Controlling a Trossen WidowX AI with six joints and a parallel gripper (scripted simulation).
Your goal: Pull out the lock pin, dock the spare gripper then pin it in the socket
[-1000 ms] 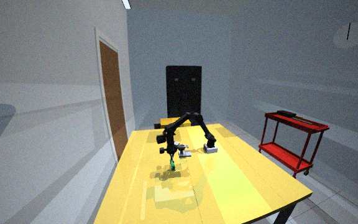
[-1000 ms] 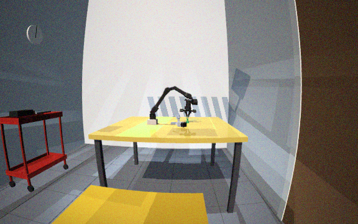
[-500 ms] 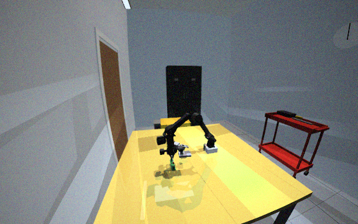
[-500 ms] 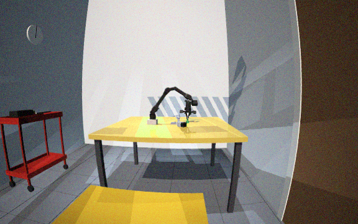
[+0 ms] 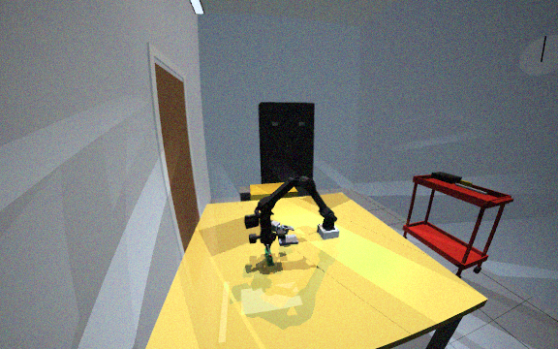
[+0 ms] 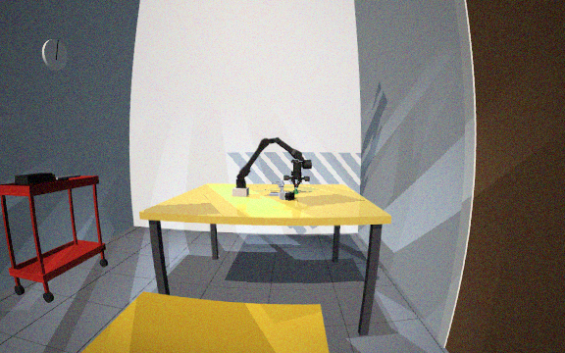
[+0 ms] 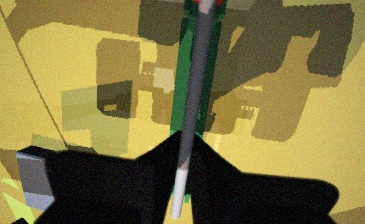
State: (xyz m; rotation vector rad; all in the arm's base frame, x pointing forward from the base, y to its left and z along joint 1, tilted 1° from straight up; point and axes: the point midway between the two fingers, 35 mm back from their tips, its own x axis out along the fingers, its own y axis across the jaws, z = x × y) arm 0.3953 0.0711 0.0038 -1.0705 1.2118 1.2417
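My gripper tip is now 2 cm to the right of the green bracket. From my gripper tip the other things lie so: spare gripper 9 cm behind, 24 cm to the right; then mount 13 cm behind, 9 cm to the right, 3 cm above.
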